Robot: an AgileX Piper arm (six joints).
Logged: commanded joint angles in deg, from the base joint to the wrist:
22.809 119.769 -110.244 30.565 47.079 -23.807
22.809 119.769 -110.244 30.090 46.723 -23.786
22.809 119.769 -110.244 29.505 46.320 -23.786
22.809 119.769 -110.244 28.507 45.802 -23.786
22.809 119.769 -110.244 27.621 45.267 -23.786
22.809 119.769 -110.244 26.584 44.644 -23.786
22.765 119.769 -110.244 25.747 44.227 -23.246
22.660 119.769 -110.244 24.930 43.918 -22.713
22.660 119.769 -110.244 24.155 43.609 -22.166
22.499 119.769 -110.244 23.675 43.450 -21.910
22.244 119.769 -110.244 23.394 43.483 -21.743
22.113 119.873 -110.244 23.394 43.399 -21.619
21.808 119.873 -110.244 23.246 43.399 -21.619
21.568 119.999 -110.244 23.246 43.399 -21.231
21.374 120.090 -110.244 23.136 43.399 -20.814
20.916 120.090 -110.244 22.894 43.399 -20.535
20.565 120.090 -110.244 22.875 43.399 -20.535
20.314 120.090 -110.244 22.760 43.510 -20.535
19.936 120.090 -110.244 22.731 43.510 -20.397
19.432 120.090 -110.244 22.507 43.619 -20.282
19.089 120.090 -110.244 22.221 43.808 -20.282
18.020 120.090 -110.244 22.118 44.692 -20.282
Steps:
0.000 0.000 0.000 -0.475 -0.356 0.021
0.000 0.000 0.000 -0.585 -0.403 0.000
0.000 0.000 0.000 -0.998 -0.518 0.000
0.000 0.000 0.000 -0.886 -0.535 0.000
0.000 0.000 0.000 -1.037 -0.623 0.000
-0.044 0.000 0.000 -0.837 -0.417 0.540
-0.105 0.000 0.000 -0.817 -0.309 0.533
0.000 0.000 0.000 -0.775 -0.309 0.547
-0.161 0.000 0.000 -0.480 -0.159 0.256
-0.255 0.000 0.000 -0.281 0.033 0.167
-0.131 0.104 0.000 0.000 -0.084 0.124
-0.305 0.000 0.000 -0.148 0.000 0.000
-0.240 0.126 0.000 0.000 0.000 0.388
-0.194 0.091 0.000 -0.110 0.000 0.417
-0.458 0.000 0.000 -0.242 0.000 0.279
-0.351 0.000 0.000 -0.019 0.000 0.000
-0.251 0.000 0.000 -0.115 0.111 0.000
-0.378 0.000 0.000 -0.029 0.000 0.138
-0.504 0.000 0.000 -0.224 0.109 0.115
-0.343 0.000 0.000 -0.286 0.189 0.000
-1.069 0.000 0.000 -0.103 0.884 0.000

